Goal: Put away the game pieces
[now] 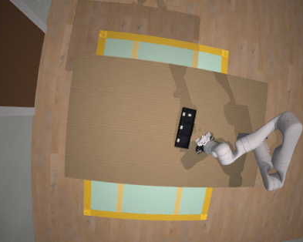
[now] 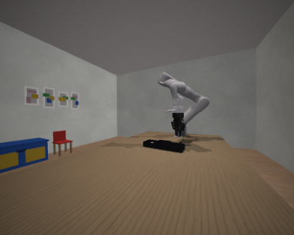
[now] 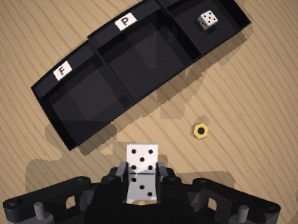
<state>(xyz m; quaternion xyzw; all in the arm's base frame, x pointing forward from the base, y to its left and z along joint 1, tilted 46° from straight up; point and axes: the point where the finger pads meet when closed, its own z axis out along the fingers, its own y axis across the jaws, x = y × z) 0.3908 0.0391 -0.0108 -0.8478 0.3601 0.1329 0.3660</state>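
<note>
Right now the white die is 17 cm to the right of my hand, 7 cm below it and 6 cm ahead of it. The rest, counted from my hand: grey screw 8 cm below, 5 cm to the left, 3 cm behind; black piece 8 cm below, 7 cm behind, 1 cm to the left; white domino 2 cm below.
</note>
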